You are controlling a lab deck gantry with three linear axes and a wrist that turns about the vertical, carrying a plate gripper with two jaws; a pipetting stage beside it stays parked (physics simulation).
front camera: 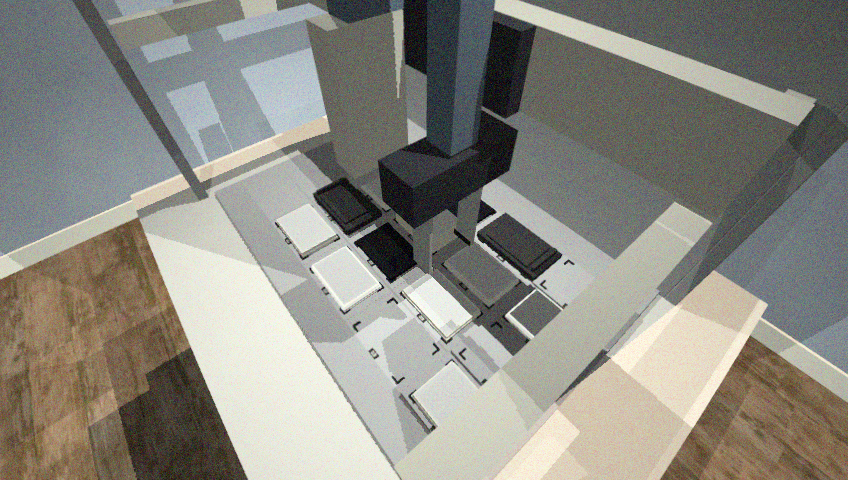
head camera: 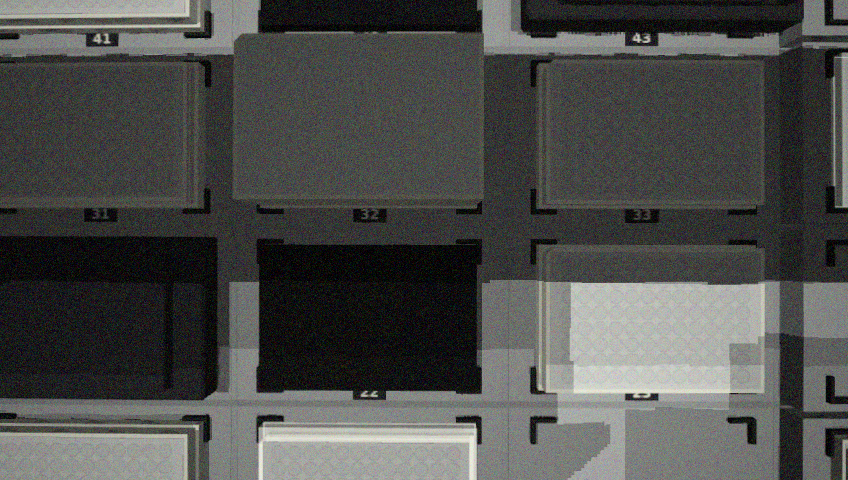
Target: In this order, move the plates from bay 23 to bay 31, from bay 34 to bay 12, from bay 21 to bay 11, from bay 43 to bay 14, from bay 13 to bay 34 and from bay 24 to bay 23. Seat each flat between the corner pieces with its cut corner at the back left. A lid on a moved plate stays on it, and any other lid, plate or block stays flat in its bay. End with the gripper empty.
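Where they show: gripper, fingertip midpoint: (front camera: 444,251); robot's base, origin of the base link: (front camera: 276,223).
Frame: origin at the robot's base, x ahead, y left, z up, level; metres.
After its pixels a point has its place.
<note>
My gripper (front camera: 445,255) @(x 0.392, y 0.150, z 0.160 m) is open and empty, its jaws apart above the middle of the deck; it does not show in the head view. A plate (front camera: 441,306) @(x 0.403, y 0.142, z 0.014 m) (head camera: 666,339) @(x 0.398, y 0.139, z 0.014 m) lies flat in bay 23, inside its corner pieces. Plates also sit in bay 11 (front camera: 306,228) @(x 0.071, y 0.042, z 0.014 m) (head camera: 89,457) @(x 0.070, y 0.071, z 0.014 m), bay 12 (front camera: 346,277) @(x 0.237, y 0.041, z 0.014 m) (head camera: 368,462) @(x 0.230, y 0.069, z 0.014 m) and bay 31 (head camera: 89,130) @(x 0.069, y 0.258, z 0.014 m). The plate in bay 14 (front camera: 446,393) @(x 0.527, y 0.042, z 0.029 m) and the plate in bay 34 (front camera: 535,316) @(x 0.530, y 0.249, z 0.029 m) look flat, partly hidden by the front beam. Bays 13 and 24 hold no plate. Cut corners are mostly hard to make out.
A tall grey block (head camera: 357,115) @(x 0.228, y 0.257, z 0.042 m) stands in bay 32. A plate (front camera: 482,273) @(x 0.400, y 0.252, z 0.015 m) (head camera: 651,133) @(x 0.389, y 0.256, z 0.014 m) lies in bay 33. Dark stepped blocks fill bay 21 (front camera: 346,205) @(x 0.075, y 0.144, z 0.024 m) (head camera: 89,333) @(x 0.078, y 0.144, z 0.024 m) and bay 43 (front camera: 517,243) @(x 0.398, y 0.357, z 0.024 m) (head camera: 660,11) @(x 0.392, y 0.323, z 0.019 m). A black block (front camera: 386,251) @(x 0.230, y 0.142, z 0.008 m) (head camera: 367,321) @(x 0.228, y 0.148, z 0.008 m) fills bay 22. The parked pipetting stage (front camera: 365,95) stands behind.
</note>
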